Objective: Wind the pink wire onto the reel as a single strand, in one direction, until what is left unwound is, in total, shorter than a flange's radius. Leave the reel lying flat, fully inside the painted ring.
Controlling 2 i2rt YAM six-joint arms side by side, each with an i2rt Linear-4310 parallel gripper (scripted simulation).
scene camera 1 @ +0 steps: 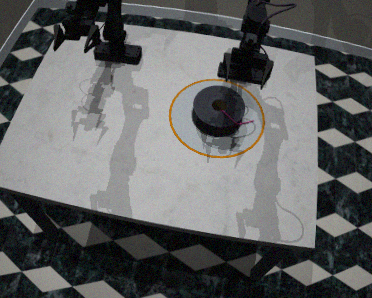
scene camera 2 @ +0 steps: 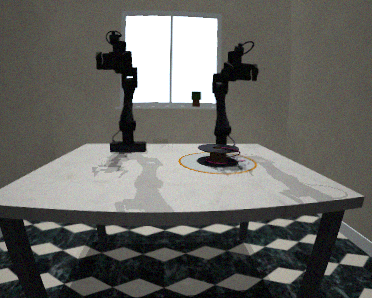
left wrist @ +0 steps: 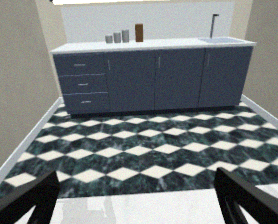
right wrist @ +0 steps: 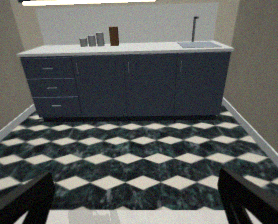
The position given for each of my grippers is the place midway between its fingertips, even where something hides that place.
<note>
In view: my left gripper [left wrist: 136,177], my right gripper [scene camera 1: 69,50] and a dark reel [scene camera 1: 207,119].
My right gripper is seen too in the right wrist view [right wrist: 135,178]. The left wrist view misses the dark reel: it is out of frame. The right wrist view misses the dark reel: it is out of frame.
</note>
